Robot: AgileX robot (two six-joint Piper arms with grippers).
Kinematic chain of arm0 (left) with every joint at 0, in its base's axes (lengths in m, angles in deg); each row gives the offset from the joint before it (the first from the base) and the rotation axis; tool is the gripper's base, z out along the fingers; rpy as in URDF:
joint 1: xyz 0 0 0.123 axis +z
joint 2: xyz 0 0 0 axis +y
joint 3: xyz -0.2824 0 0.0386 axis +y
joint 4: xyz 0.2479 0 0.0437 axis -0.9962 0 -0.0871
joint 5: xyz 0 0 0 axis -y
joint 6: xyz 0.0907 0 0.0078 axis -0.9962 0 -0.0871
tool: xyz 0 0 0 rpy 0 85 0
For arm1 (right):
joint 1: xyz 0 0 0.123 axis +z
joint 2: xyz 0 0 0 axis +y
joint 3: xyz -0.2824 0 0.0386 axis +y
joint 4: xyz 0.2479 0 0.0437 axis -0.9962 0 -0.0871
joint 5: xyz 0 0 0 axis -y
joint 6: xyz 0.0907 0 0.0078 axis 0.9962 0 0.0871
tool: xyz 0 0 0 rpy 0 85 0
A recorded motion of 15 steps. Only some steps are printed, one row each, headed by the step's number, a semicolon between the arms.
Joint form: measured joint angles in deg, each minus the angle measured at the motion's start. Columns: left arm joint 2, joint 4, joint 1, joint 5, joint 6, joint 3; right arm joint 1, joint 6, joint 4, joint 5, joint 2, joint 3.
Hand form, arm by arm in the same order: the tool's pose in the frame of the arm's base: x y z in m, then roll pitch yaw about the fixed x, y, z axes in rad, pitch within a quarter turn. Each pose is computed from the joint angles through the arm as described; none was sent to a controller.
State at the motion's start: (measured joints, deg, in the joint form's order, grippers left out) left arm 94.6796 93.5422 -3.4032 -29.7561 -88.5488 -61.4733; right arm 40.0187 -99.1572 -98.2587 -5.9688 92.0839 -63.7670
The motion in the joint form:
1: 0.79 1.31 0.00 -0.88 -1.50 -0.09; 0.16 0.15 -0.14 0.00 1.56 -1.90
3: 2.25 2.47 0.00 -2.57 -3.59 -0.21; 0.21 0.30 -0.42 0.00 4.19 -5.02
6: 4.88 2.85 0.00 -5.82 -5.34 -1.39; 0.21 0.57 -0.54 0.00 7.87 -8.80
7: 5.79 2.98 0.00 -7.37 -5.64 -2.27; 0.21 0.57 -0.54 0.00 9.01 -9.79
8: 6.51 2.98 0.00 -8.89 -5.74 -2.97; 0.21 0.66 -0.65 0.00 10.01 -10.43
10: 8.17 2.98 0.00 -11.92 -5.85 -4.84; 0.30 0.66 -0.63 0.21 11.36 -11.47
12: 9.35 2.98 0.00 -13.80 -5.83 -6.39; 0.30 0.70 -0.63 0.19 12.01 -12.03
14: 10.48 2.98 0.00 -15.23 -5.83 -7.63; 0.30 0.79 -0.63 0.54 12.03 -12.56
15: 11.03 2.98 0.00 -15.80 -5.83 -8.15; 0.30 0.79 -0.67 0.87 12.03 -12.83
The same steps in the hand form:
1: 0.3625 -0.0680 0.2640 -2.4560 1.0604 -3.0284; 0.2840 0.2523 0.2906 3.0627 1.1859 -2.4143
3: 0.3655 -0.0703 0.2570 -2.4482 1.0581 -3.0509; 0.2943 0.2614 0.2905 3.0444 1.1943 -2.4333
6: 0.3721 -0.0750 0.2481 -2.4245 1.0543 -3.0868; 0.3079 0.2729 0.2861 3.0272 1.1956 -2.4517
7: 0.3751 -0.0771 0.2477 -2.3984 1.0585 -3.0876; 0.3118 0.2762 0.2835 3.0273 1.1930 -2.4517
8: 0.3772 -0.0791 0.2474 -2.3719 1.0608 -3.0875; 0.3149 0.2788 0.2798 3.0189 1.1865 -2.4608
10: 0.3829 -0.0831 0.2476 -2.3156 1.0686 -3.0836; 0.3190 0.2827 0.2757 3.0239 1.1805 -2.4578
12: 0.3875 -0.0856 0.2486 -2.2773 1.0764 -3.0778; 0.3211 0.2845 0.2740 3.0219 1.1789 -2.4596
14: 0.3916 -0.0874 0.2480 -2.2492 1.0795 -3.0742; 0.3223 0.2848 0.2767 3.0238 1.1867 -2.4639
15: 0.3935 -0.0882 0.2472 -2.2383 1.0795 -3.0731; 0.3230 0.2848 0.2781 3.0277 1.1906 -2.4659

